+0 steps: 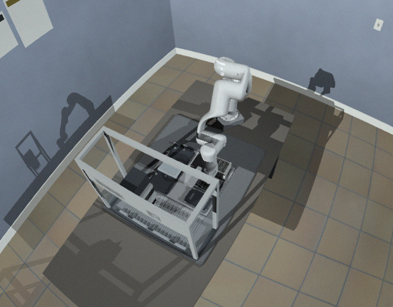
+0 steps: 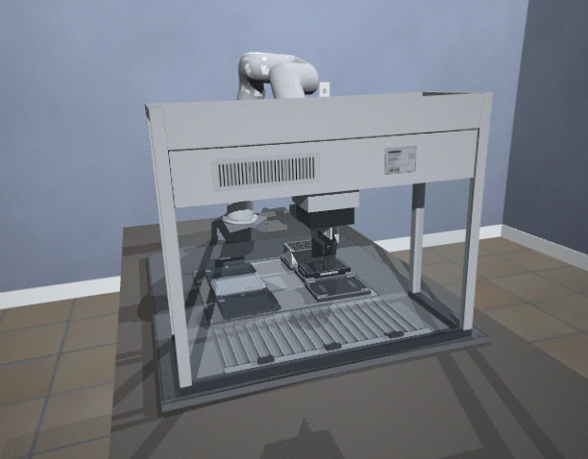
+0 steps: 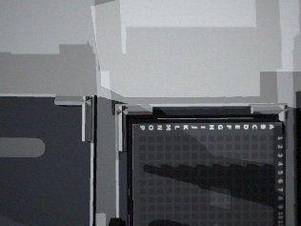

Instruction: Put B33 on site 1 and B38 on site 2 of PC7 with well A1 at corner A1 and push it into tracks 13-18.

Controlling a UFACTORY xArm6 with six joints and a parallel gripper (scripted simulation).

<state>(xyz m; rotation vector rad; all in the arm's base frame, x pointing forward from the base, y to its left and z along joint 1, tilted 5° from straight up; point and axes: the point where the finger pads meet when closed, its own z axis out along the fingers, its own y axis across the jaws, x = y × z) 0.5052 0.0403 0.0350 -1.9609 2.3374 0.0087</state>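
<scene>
My hand is 3 cm above the dark 384-well plate B33. Round my hand: frame post: 48 cm to the right, 33 cm ahead, 20 cm above; then plate carrier PC7: 24 cm to the right, 3 cm below, 3 cm behind; then nest S3: 11 cm ahead, 4 cm below, 3 cm to the right.
</scene>
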